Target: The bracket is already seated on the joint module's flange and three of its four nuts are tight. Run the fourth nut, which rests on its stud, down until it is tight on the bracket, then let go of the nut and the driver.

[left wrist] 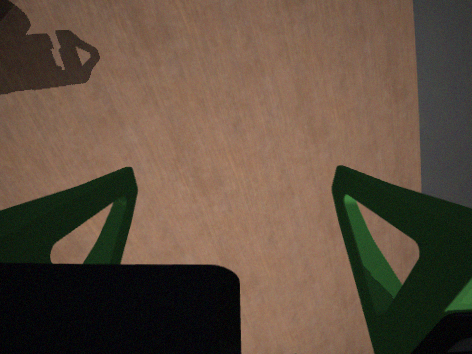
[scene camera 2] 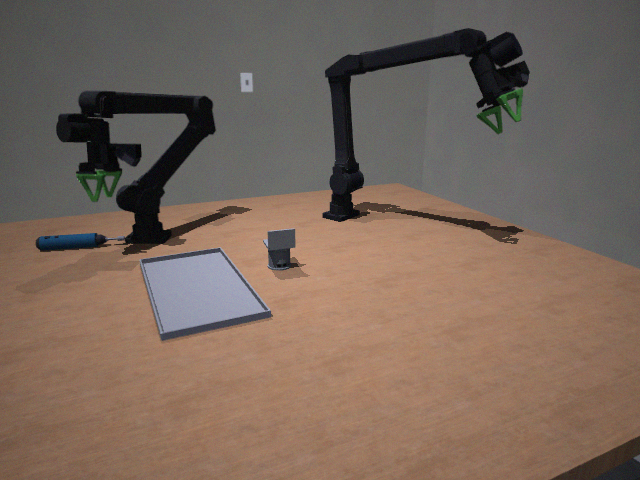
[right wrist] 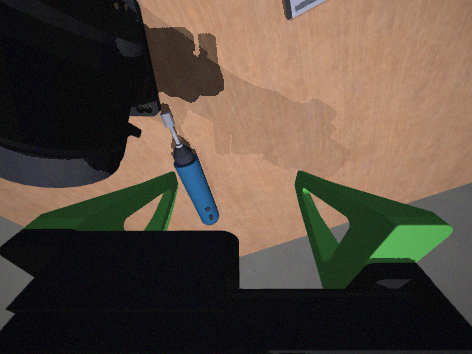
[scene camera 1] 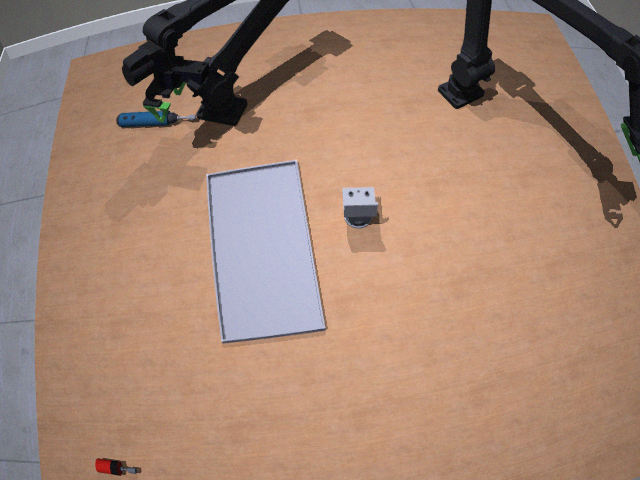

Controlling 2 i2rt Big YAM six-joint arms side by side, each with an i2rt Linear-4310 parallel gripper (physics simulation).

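Places are measured from the left arm's base along level axes (x ahead, y left, z up), in centimetres.
Where they show: left gripper, fingertip midpoint: [left wrist: 234, 177] [scene camera 2: 508, 127]; right gripper, fingertip midpoint: [scene camera 2: 102, 199] [right wrist: 236, 177] [scene camera 1: 170, 108]; left arm's base at its link origin: [scene camera 2: 341, 216] [scene camera 1: 461, 92]; right arm's base at its link origin: [scene camera 2: 149, 239] [right wrist: 115, 62] [scene camera 1: 222, 110].
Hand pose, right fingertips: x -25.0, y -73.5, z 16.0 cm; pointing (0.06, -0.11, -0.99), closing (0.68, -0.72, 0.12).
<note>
Each offset is from my right fingertips to the top centre of the thing.
The light grey bracket [scene camera 1: 358, 196] [scene camera 2: 281, 238] sits on the dark joint module @(dx +42.0, dy +25.7, dz -8.6 cm) [scene camera 2: 279, 258], upright on the table right of the tray. Its nuts and studs cannot be made out. A blue-handled driver @(dx -11.8, dy -2.8, dz -11.3 cm) [scene camera 1: 142, 119] [scene camera 2: 69, 241] [right wrist: 196, 187] with a grey socket tip lies flat on the table, its tip by the right arm's base. My right gripper [scene camera 2: 102, 197] [right wrist: 236, 177] is open and empty, pointing down above the driver; in the right wrist view the handle shows between the fingers, nearer the picture's left finger. My left gripper [scene camera 2: 509, 127] [left wrist: 234, 177] is open and empty, high up, far from the bracket.
A shallow grey tray @(dx +37.1, dy +3.2, dz -14.4 cm) [scene camera 1: 216, 289] [scene camera 2: 214, 326] lies between the driver and the module. A small red-handled tool @(dx +66.3, dy -53.1, dz -12.6 cm) [scene camera 1: 108, 466] lies at the bottom left in scene camera 1. The right arm's base [scene camera 1: 223, 105] [right wrist: 75, 90] stands close beside the driver's tip.
</note>
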